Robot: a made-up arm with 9 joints. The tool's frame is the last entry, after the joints.
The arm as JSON. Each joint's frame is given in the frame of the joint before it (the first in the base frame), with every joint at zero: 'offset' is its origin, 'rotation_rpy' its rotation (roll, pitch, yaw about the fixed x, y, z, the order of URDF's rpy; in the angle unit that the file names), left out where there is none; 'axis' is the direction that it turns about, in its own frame. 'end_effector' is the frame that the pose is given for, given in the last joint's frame.
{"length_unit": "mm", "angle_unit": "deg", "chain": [
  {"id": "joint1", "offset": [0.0, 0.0, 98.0], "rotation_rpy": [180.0, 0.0, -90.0], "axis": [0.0, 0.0, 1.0]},
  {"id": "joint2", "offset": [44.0, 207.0, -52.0], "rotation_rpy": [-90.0, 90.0, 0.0], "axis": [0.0, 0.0, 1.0]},
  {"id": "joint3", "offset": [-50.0, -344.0, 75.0], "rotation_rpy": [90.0, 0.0, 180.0], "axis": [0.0, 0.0, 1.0]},
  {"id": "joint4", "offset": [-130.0, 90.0, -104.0], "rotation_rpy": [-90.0, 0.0, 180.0], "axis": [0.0, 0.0, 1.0]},
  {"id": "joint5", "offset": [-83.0, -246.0, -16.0], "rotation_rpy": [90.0, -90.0, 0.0], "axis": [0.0, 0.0, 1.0]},
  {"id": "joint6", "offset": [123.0, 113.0, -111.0], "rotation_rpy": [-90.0, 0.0, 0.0], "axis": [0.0, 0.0, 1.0]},
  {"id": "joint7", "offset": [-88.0, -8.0, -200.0], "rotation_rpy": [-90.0, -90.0, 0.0], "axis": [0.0, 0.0, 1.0]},
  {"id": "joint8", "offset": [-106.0, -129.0, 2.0], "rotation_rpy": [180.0, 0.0, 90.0], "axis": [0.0, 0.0, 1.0]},
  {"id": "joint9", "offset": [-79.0, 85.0, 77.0], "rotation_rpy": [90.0, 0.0, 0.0], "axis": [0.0, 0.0, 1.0]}
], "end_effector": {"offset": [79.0, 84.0, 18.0]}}
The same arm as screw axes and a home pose.
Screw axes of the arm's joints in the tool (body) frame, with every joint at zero. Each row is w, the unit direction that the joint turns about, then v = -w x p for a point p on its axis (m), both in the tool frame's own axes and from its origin. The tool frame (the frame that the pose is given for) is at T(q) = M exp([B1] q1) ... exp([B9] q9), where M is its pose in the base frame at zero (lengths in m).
B1: w 0 0 -1 v -0.1900 0.4820 0.0000
B2: w -1 0 0 v 0.0000 0.1230 0.1460
B3: w 0 1 0 v 0.1730 0.0000 0.2000
B4: w 1 0 0 v 0.0000 -0.0430 0.3020
B5: w 0 1 0 v 0.1260 0.0000 0.0940
B6: w 0 0 -1 v 0.1670 0.2170 0.0000
B7: w 0 -1 0 v -0.0390 0.0000 -0.1290
B8: w 0 1 0 v -0.0670 0.0000 0.0000
B9: w 0 0 1 v -0.0840 0.0790 0.0000
M: xyz -0.4820 -0.1900 0.2730 (m) rpy 0.00 0.00 0.00 (deg, as in URDF)

